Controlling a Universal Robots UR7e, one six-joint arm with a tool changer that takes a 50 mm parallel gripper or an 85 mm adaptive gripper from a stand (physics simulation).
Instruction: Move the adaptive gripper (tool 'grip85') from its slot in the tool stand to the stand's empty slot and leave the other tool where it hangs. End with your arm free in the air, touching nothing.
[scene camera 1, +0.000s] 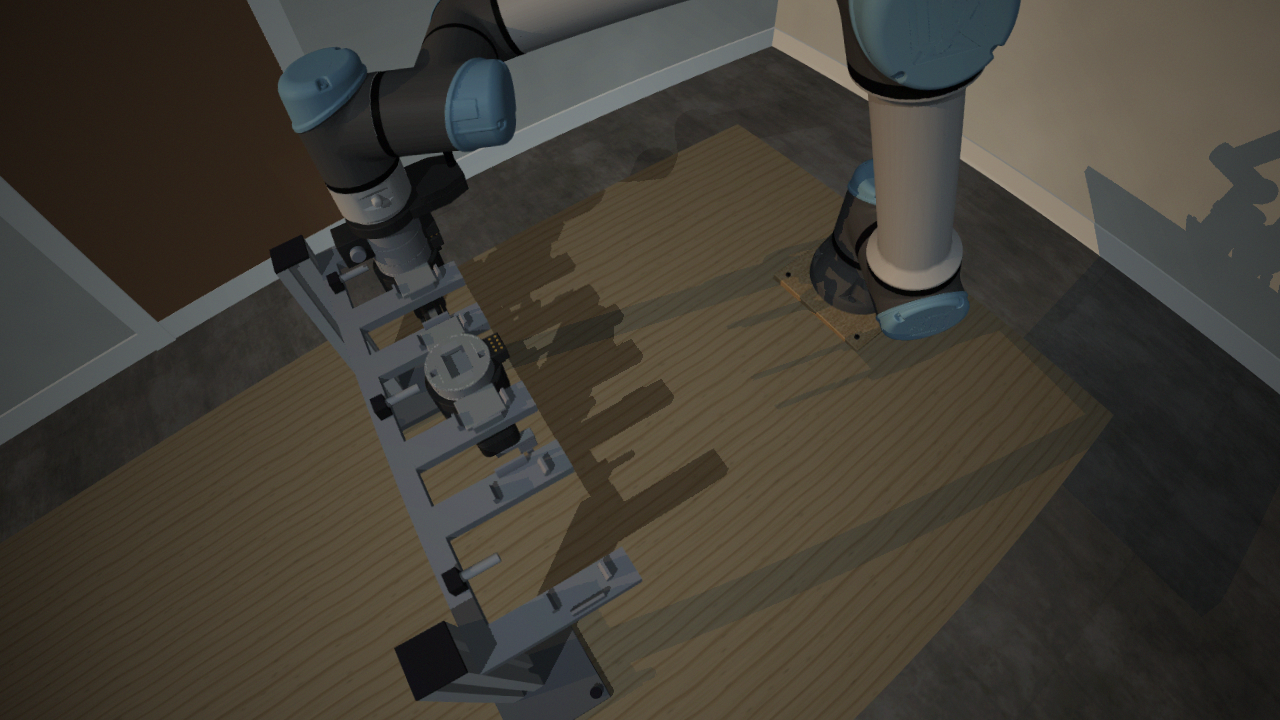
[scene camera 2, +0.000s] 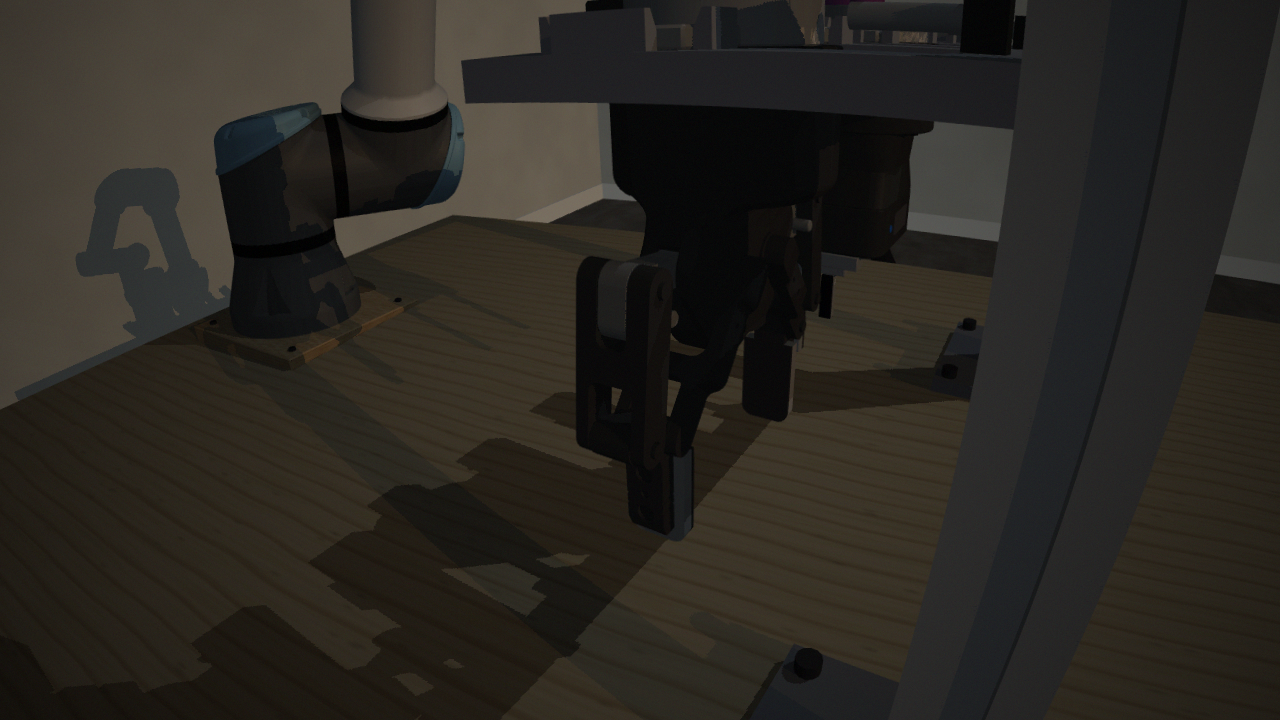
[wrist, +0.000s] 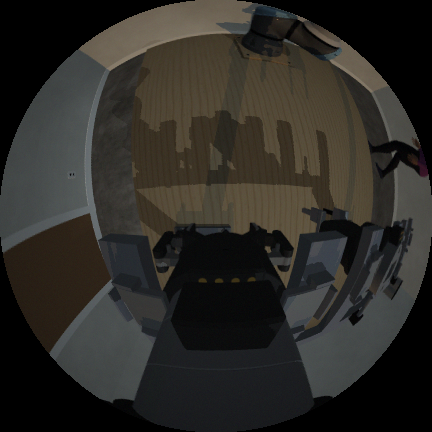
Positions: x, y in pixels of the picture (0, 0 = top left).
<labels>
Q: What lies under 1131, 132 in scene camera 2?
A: A tool stand.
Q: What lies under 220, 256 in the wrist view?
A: An adaptive gripper.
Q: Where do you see a parallel gripper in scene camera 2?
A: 866, 211
</labels>
